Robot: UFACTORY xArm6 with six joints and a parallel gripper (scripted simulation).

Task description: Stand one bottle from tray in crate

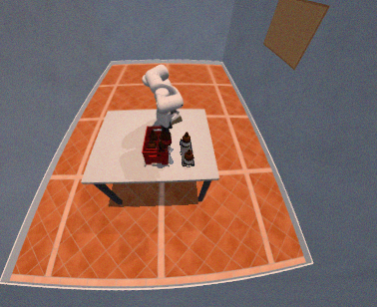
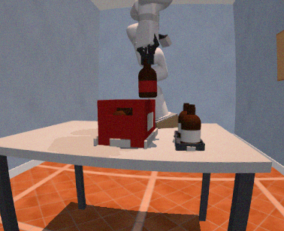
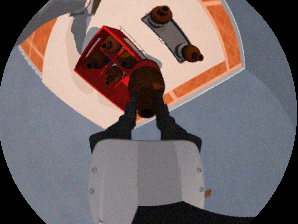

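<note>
Right now my hand is 7 cm above the brown bottle. Round my hand: red crate 25 cm below, 7 cm to the right, 7 cm behind; then tray 32 cm below, 17 cm to the left.
</note>
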